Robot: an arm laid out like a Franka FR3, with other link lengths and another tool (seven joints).
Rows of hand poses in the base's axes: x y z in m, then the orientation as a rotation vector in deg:
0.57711 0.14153 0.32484 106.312 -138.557 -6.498
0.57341 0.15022 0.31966 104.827 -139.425 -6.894
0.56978 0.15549 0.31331 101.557 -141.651 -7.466
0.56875 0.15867 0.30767 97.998 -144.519 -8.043
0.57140 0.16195 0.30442 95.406 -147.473 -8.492
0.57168 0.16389 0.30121 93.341 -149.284 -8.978
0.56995 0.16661 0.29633 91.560 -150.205 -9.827
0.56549 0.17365 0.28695 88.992 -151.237 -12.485
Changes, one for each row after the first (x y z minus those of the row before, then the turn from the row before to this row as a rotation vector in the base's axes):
-0.00370 0.00869 -0.00518 0.027 0.315 -1.122
-0.00363 0.00527 -0.00635 0.072 0.331 -2.601
-0.00103 0.00318 -0.00564 0.306 -0.040 -3.015
0.00265 0.00328 -0.00325 0.649 -0.690 -2.532
0.00028 0.00194 -0.00321 0.394 -0.170 -1.795
-0.00173 0.00272 -0.00488 0.344 0.420 -1.309
-0.00446 0.00704 -0.00938 1.247 1.191 -1.817

